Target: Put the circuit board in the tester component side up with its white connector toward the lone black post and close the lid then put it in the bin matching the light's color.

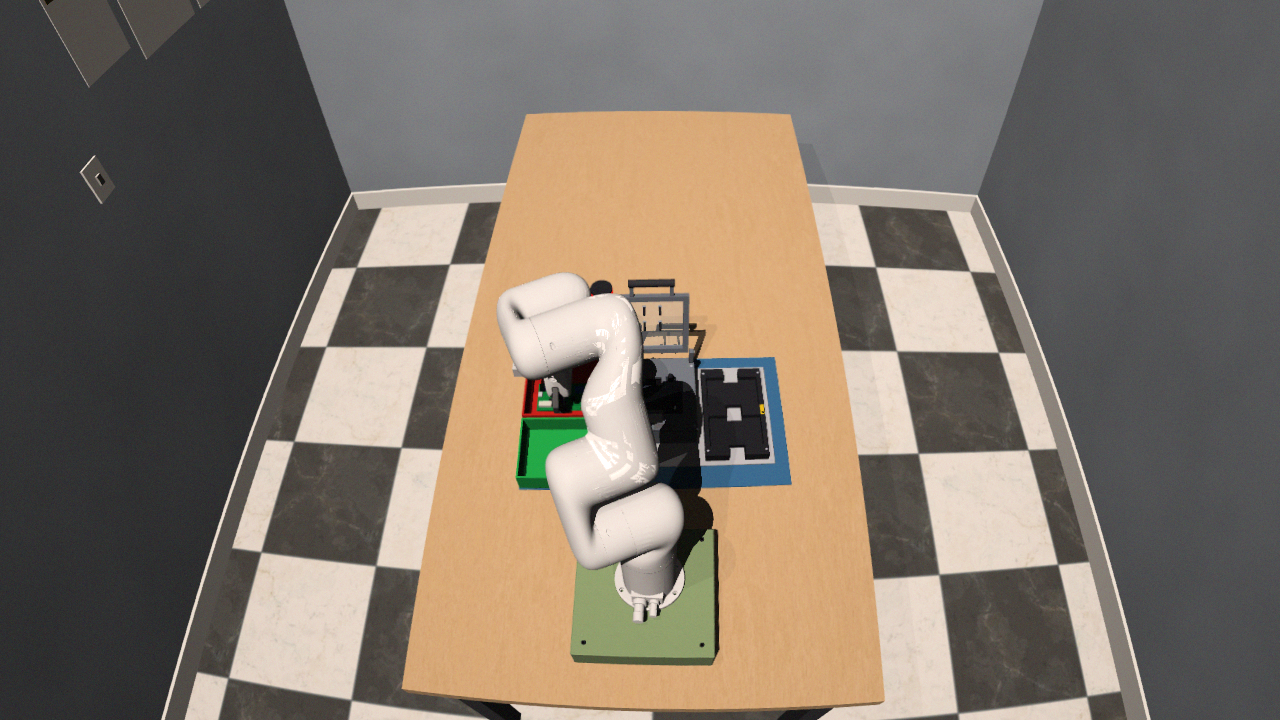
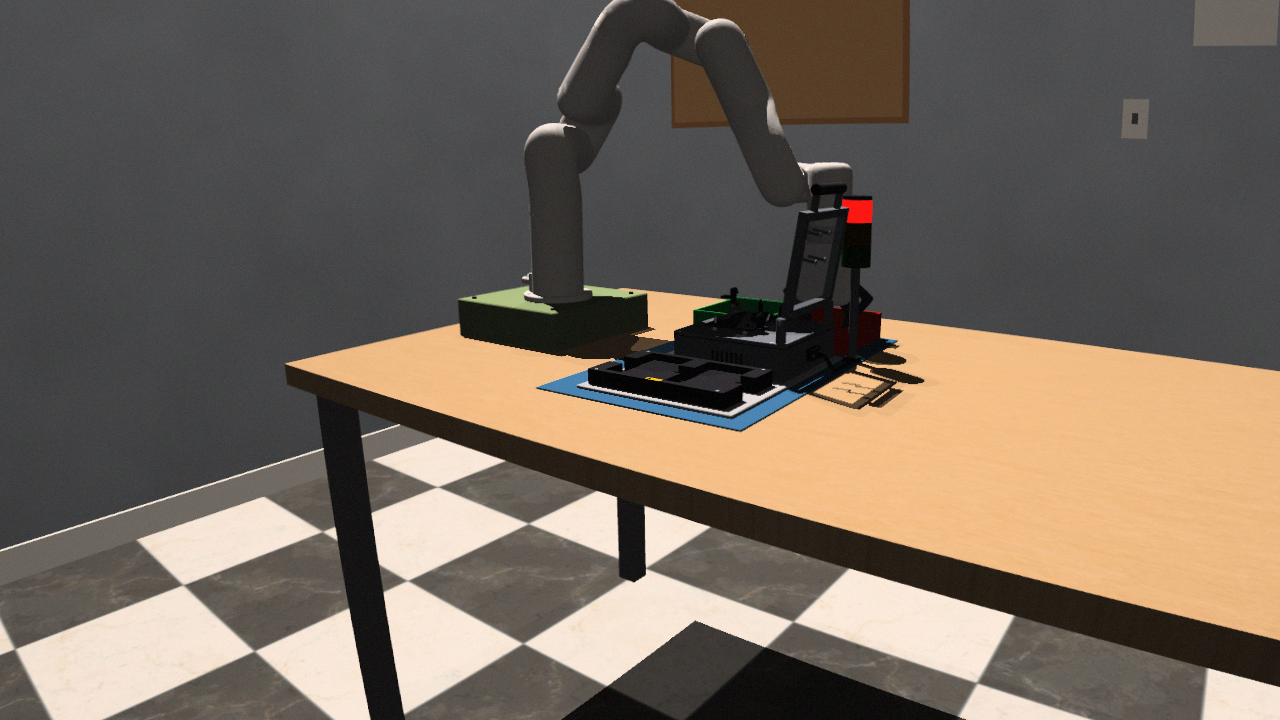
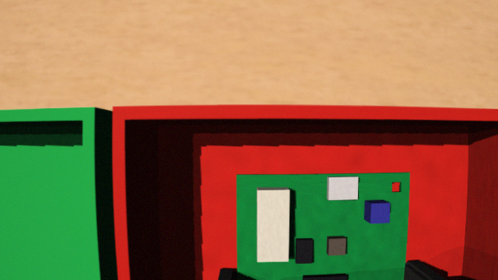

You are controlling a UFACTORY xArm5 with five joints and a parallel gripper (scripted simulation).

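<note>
Now: the red bin right at my hand. Also, from my hand: green bin: 150 mm behind, 10 mm to the right; then black tab: 150 mm to the right, 90 mm behind, 70 mm above; then green circuit board: 10 mm below.
</note>
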